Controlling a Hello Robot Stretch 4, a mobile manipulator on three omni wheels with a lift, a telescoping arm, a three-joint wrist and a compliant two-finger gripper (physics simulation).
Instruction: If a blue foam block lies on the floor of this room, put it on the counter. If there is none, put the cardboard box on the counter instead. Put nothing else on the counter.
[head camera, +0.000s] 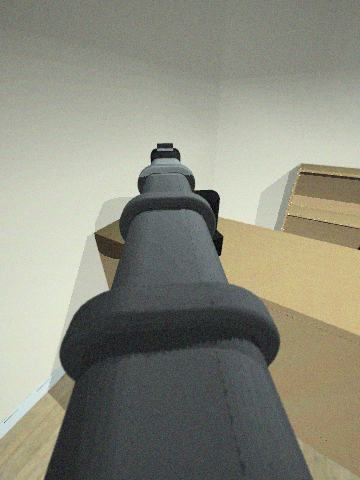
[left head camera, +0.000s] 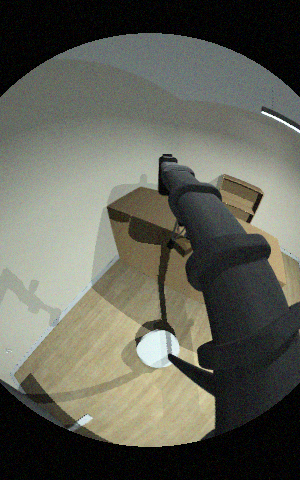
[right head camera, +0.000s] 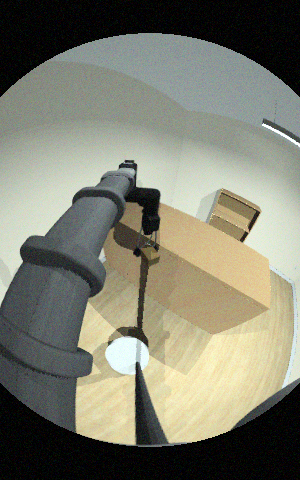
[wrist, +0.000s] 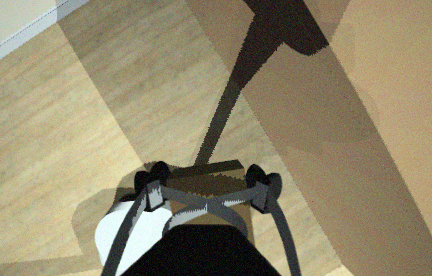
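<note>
The cardboard box (left head camera: 183, 246) (right head camera: 150, 257) (wrist: 212, 186) is small and brown and hangs in my gripper (right head camera: 147, 249) (wrist: 207, 178). A fingertip lies at each side of the box, and the gripper is shut on it. The counter (head camera: 300, 265) (left head camera: 142, 202) (right head camera: 215, 250) is a long tan block with a flat top. In the right head view the box is in front of the counter's long front face, below its top edge. In the wrist view the box is over floor, left of the counter (wrist: 400, 75). No blue foam block shows in these views. The arm hides part of the counter in the head view.
A small open wooden shelf (head camera: 330, 169) (left head camera: 240, 181) (right head camera: 234, 218) is beyond the counter. A white round thing (left head camera: 155, 347) (right head camera: 125, 355) (wrist: 132, 232) is low down, in front of the counter. A wall runs close to the counter's left end.
</note>
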